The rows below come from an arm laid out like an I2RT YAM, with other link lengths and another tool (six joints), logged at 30 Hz.
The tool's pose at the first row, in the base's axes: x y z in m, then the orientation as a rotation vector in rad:
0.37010, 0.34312, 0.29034, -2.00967, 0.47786, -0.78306
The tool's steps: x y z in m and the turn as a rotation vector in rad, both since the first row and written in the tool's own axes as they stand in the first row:
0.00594, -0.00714, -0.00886, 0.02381, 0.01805, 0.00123
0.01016, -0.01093, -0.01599, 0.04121, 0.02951, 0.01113
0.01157, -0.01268, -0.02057, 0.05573, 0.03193, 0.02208
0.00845, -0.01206, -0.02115, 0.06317, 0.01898, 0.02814
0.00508, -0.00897, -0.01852, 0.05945, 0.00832, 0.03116
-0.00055, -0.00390, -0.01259, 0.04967, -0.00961, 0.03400
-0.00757, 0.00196, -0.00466, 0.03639, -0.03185, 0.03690
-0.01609, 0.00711, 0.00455, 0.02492, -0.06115, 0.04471
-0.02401, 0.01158, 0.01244, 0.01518, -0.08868, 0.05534
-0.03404, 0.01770, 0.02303, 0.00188, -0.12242, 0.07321
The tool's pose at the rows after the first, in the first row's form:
0.36852, 0.33790, 0.30196, -1.98165, 0.47802, -0.80320
0.36678, 0.33301, 0.30945, -1.95823, 0.48577, -0.81046
0.36470, 0.33029, 0.31323, -1.93991, 0.49067, -0.80746
0.36202, 0.33148, 0.31187, -1.93481, 0.48554, -0.79113
0.36130, 0.33349, 0.30704, -1.94037, 0.48415, -0.77807
0.36115, 0.33782, 0.29846, -1.95372, 0.48133, -0.75708
0.36135, 0.34380, 0.28793, -1.97137, 0.47772, -0.73117
0.36136, 0.35181, 0.27699, -1.98718, 0.47382, -0.69501
0.36092, 0.35903, 0.26736, -1.99939, 0.47271, -0.65901
0.36076, 0.36828, 0.25453, -2.01312, 0.47650, -0.61163

